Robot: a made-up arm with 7 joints.
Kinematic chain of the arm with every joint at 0, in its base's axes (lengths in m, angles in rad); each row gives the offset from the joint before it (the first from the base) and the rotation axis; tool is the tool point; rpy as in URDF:
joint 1: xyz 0.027 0.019 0.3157 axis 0 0.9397 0.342
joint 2: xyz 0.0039 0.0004 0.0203 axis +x
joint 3: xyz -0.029 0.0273 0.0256 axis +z
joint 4: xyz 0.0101 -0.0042 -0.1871 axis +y
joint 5: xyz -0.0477 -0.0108 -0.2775 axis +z
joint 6: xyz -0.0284 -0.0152 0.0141 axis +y
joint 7: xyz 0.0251 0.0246 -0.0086 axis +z
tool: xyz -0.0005 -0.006 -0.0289 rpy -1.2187 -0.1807 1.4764
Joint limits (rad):
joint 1: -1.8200..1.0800
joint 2: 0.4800..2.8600
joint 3: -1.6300..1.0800
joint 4: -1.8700..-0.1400
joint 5: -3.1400..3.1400
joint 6: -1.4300..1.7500
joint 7: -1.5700..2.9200
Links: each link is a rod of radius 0.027 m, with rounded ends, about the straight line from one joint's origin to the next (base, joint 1, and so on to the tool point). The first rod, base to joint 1, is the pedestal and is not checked.
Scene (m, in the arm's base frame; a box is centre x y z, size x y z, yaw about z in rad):
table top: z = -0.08
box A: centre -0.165 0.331 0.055 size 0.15 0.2 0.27 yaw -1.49
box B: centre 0.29 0.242 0 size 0.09 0.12 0.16 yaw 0.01
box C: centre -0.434 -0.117 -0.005 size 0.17 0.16 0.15 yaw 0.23
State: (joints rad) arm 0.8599 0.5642 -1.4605 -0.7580 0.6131 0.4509 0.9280
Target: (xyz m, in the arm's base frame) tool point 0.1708 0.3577 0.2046
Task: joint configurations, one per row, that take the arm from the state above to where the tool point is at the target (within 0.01 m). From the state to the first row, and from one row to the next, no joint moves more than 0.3 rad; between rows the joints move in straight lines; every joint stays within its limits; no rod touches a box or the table.
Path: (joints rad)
1: 0.7081 0.7884 -1.4291 -0.9692 0.5579 0.2053 0.9716
2: 0.5563 1.0126 -1.3978 -1.1805 0.5028 -0.0403 1.0152
3: 0.4045 1.2368 -1.3664 -1.3917 0.4476 -0.2859 1.0588
4: 0.2527 1.4610 -1.3350 -1.6029 0.3925 -0.5315 1.1024
5: 0.1009 1.6852 -1.3036 -1.8142 0.3373 -0.7771 1.1461
6: 0.0924 1.6694 -1.1953 -1.7004 0.3660 -0.5248 1.1487
7: 0.0839 1.6536 -1.0869 -1.5866 0.3946 -0.2724 1.1514
8: 0.0754 1.6378 -0.9786 -1.4728 0.4233 -0.0201 1.1540
9: 0.0670 1.6220 -0.8702 -1.3590 0.4520 0.2323 1.1567
10: 0.0585 1.6061 -0.7619 -1.2452 0.4806 0.4846 1.1593
11: 0.0500 1.5903 -0.6535 -1.1314 0.5093 0.7370 1.1620
12: 0.0876 1.6492 -0.6797 -1.1741 0.5362 0.5021 1.0901
13: 0.1253 1.7080 -0.7059 -1.2168 0.5630 0.2671 1.0181
14: 0.1629 1.7669 -0.7321 -1.2595 0.5899 0.0322 0.9462

